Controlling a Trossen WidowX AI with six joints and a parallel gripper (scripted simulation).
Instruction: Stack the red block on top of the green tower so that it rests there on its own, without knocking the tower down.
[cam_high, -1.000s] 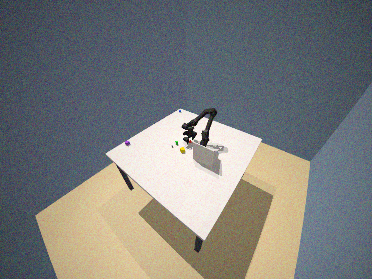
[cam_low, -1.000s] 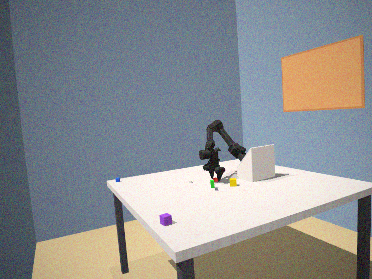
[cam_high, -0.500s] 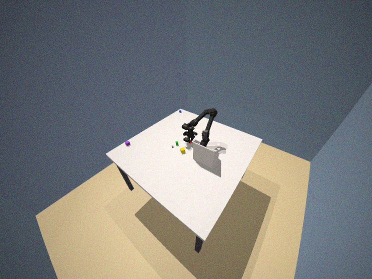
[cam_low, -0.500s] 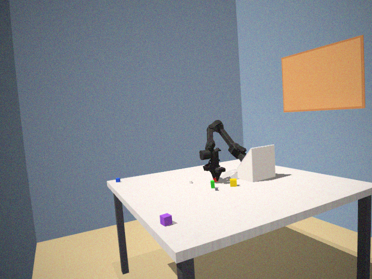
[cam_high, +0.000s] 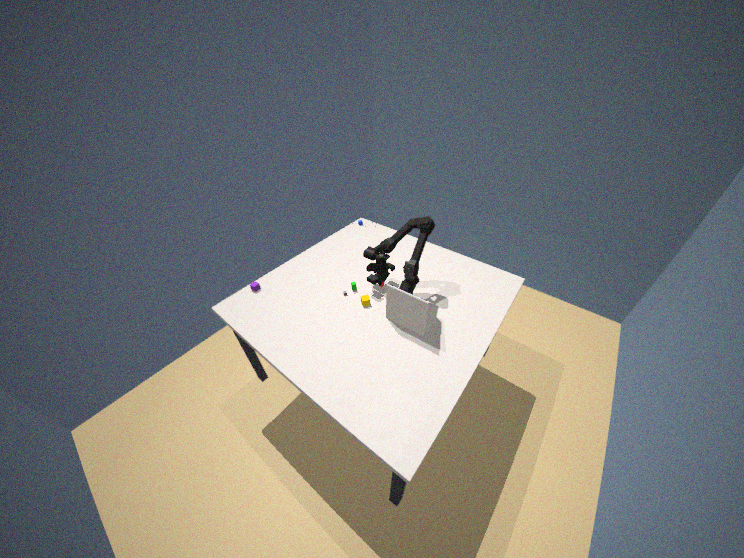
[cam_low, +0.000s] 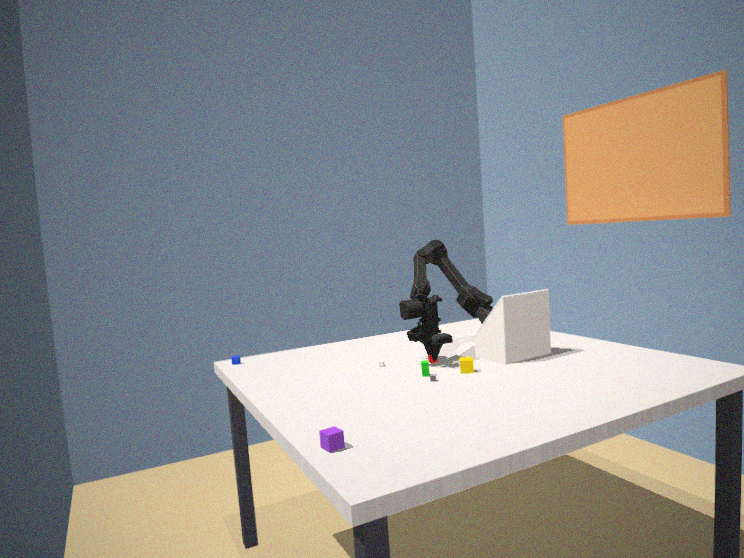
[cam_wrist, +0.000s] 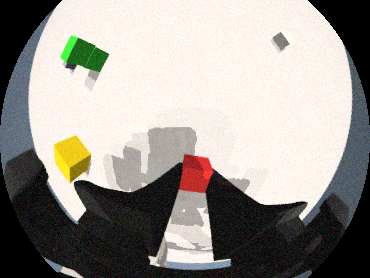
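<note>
The grey piece lies 14 cm ahead of my gripper tip and 17 cm to the left of it. Also, from my gripper tip: red block: right at my gripper tip; then purple cube: 63 cm ahead, 39 cm to the left, 1 cm above; then yellow cube: 17 cm to the left, 1 cm above.
</note>
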